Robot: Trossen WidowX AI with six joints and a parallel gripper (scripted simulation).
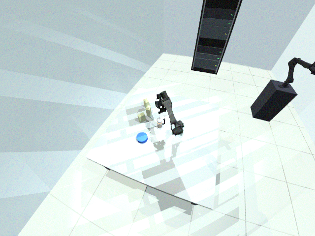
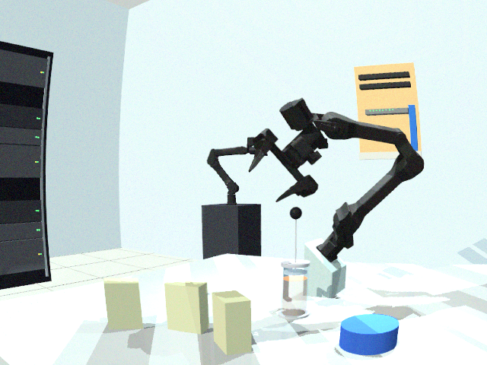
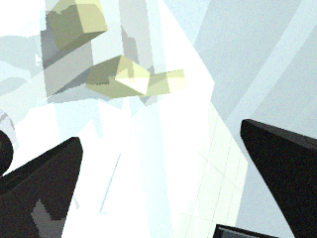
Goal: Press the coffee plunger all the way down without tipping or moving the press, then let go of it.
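The glass coffee press is 60 mm behind my gripper tip, 50 mm to the left of it and 190 mm below it. From my gripper tip the other things lie so: blue round puck: 80 mm ahead, 290 mm to the left, 290 mm below.
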